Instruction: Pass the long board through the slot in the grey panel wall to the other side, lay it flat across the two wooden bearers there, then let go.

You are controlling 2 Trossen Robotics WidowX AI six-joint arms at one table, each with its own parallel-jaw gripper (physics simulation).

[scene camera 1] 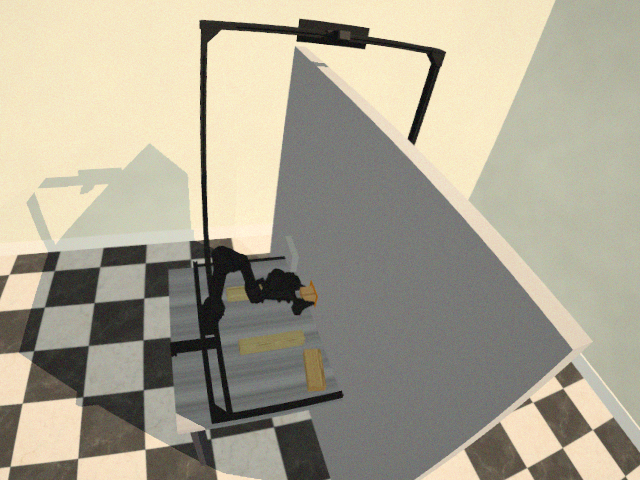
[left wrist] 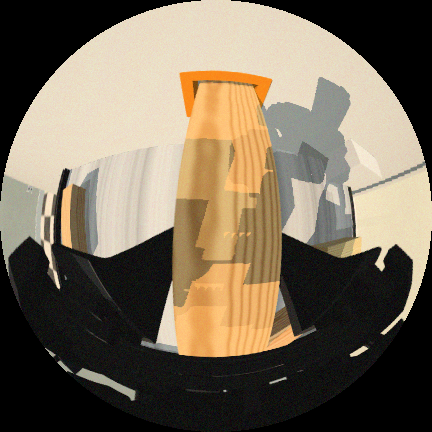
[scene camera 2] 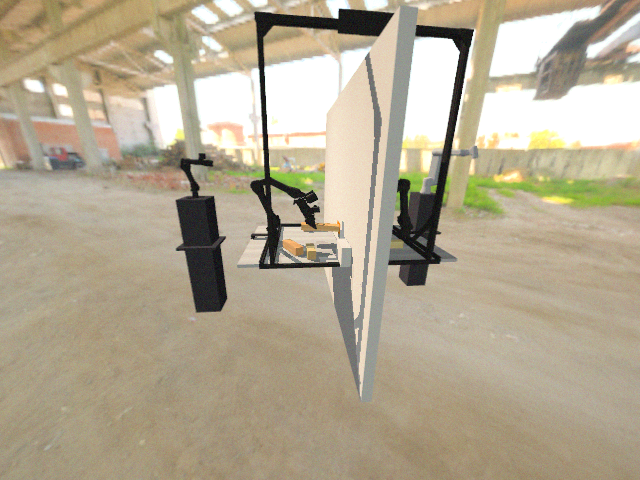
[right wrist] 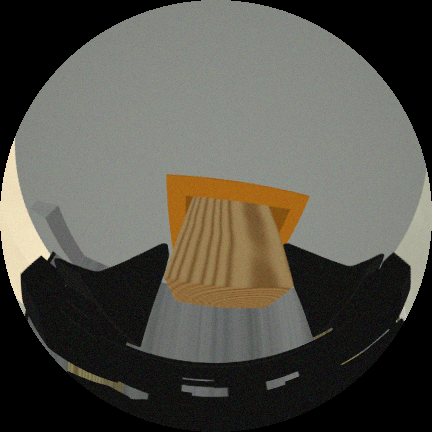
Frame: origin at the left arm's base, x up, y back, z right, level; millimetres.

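Where they show: left gripper, fingertip midpoint: (left wrist: 224, 232) (scene camera 2: 316, 227); right gripper, fingertip midpoint: (scene camera 1: 310, 295) (right wrist: 227, 250); right arm's base, link origin: (scene camera 1: 208, 328) (scene camera 2: 404, 236).
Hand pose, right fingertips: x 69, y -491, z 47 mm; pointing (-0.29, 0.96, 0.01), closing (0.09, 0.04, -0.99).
Each offset is from my right fingertips to the centre of the thing. "spot": to the spot under its first point.
The long board {dx +16, dy +131, dz -4 mm} (scene camera 2: 323, 226) (left wrist: 225, 225) (right wrist: 230, 245) passes through the orange-rimmed slot (scene camera 2: 339, 226) (left wrist: 225, 76) (right wrist: 235, 186) in the grey panel wall (scene camera 1: 361, 232) (right wrist: 200, 100). My left gripper (scene camera 2: 312, 225) (left wrist: 224, 232) is shut on the board on the pale side, holding it above the table. On the grey side my right gripper (scene camera 1: 307, 295) (right wrist: 227, 250) is open, with the board's protruding end between its spread fingers; any contact is unclear. Two pale wooden bearers lie below: one bearer {dx -66, dy -194, dz -153 mm} (scene camera 1: 271, 342) is in full view, the other bearer {dx -66, dy -204, dz +110 mm} (scene camera 1: 236, 293) is partly hidden by the right arm.
A tan block {dx -69, dy -65, dz -300 mm} (scene camera 1: 314, 369) lies beside the panel's foot. On the pale side lie an orange-brown block {dx -64, dy +358, dz +133 mm} (scene camera 2: 292, 246) and a yellowish block {dx -63, dy +255, dz +212 mm} (scene camera 2: 310, 251). A light grey bracket {spot: dx +11, dy -11, dz +246 mm} (scene camera 1: 293, 253) (right wrist: 65, 232) stands by the panel. A black frame (scene camera 1: 204, 129) rises around the table.
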